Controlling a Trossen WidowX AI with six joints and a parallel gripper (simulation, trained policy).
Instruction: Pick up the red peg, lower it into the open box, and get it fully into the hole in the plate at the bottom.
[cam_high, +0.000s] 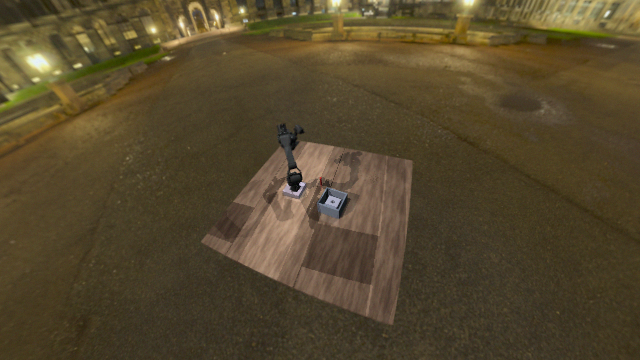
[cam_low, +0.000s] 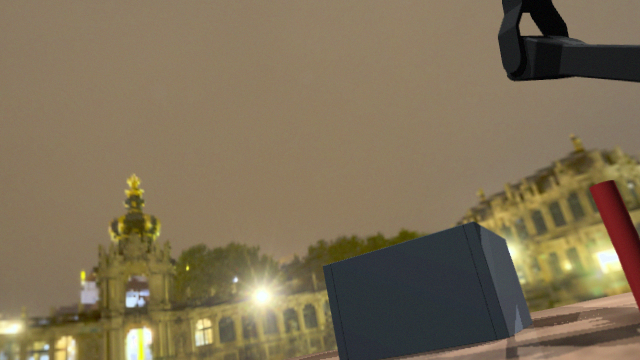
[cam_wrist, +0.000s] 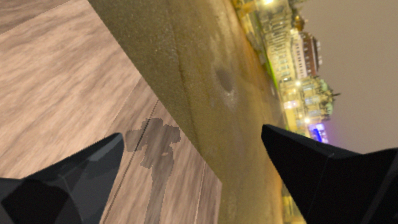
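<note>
My gripper tip is 330 mm above the red peg, 170 mm short of it and 80 mm to the left of it. From my gripper tip the other things lie so: grey box (340 mm below, 340 mm ahead, 240 mm to the right); plate (340 mm ahead, 320 mm below, 240 mm to the right).
</note>
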